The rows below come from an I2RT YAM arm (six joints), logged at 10 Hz.
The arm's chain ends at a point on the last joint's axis. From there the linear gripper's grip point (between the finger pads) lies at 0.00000 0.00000 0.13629 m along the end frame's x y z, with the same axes.
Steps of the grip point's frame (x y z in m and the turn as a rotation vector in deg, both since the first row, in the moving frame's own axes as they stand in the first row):
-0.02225, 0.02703, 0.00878, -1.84, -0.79, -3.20
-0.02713, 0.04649, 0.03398, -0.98, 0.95, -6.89
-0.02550, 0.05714, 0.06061, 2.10, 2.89, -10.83
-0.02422, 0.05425, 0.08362, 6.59, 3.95, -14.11
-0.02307, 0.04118, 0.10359, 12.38, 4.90, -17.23
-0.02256, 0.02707, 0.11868, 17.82, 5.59, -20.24
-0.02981, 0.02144, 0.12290, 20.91, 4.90, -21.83
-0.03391, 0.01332, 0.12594, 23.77, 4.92, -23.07
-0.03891, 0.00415, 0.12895, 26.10, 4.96, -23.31
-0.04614, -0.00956, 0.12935, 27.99, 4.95, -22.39
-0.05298, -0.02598, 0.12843, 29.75, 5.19, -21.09
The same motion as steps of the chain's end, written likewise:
-0.02049, 0.02260, 0.00886, -1.84, -0.79, -3.20
-0.02952, 0.04430, 0.03402, -0.98, 0.95, -6.89
-0.03186, 0.06275, 0.06087, 2.10, 2.89, -10.83
-0.03158, 0.07087, 0.08484, 6.59, 3.95, -14.11
-0.03007, 0.07166, 0.10723, 12.38, 4.90, -17.23
-0.02801, 0.07015, 0.12578, 17.82, 5.59, -20.24
-0.03167, 0.07101, 0.13225, 20.91, 4.90, -21.83
-0.03390, 0.06899, 0.13783, 23.77, 4.92, -23.07
-0.03774, 0.06470, 0.14314, 26.10, 4.96, -23.31
-0.04457, 0.05491, 0.14557, 27.99, 4.95, -22.39
-0.05191, 0.04221, 0.14672, 29.75, 5.19, -21.09

